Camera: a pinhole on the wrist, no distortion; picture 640 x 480 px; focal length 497.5 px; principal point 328.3 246.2 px. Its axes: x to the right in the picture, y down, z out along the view. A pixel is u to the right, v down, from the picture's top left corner.
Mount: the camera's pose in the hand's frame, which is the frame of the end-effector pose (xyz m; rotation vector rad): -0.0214 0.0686 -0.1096 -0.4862 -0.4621 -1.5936
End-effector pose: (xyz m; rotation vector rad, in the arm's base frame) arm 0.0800 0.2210 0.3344 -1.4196 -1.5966 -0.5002
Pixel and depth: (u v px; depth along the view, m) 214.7 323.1 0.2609
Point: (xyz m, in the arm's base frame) 0.3000 0.3628 0.2559
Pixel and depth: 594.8 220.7 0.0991
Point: 0.1526 0.2285 0.2903
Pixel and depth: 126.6 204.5 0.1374
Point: 0.2672 0.2347 0.2777
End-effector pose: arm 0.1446 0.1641 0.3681 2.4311 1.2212 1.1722
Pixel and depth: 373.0 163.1 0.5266
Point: 0.5637 -0.0579 0.2347
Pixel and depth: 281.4 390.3 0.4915
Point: 0.6129 0.0760 0.4413
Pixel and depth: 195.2 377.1 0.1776
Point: 0.2871 0.0597 0.4767
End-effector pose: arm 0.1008 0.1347 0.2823 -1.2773 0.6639 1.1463
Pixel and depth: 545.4 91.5 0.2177
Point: -0.0621 0.2155 0.3428
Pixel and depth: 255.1 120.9 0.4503
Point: -0.3364 0.2771 0.2866
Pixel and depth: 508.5 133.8 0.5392
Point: -0.2372 0.4980 0.4197
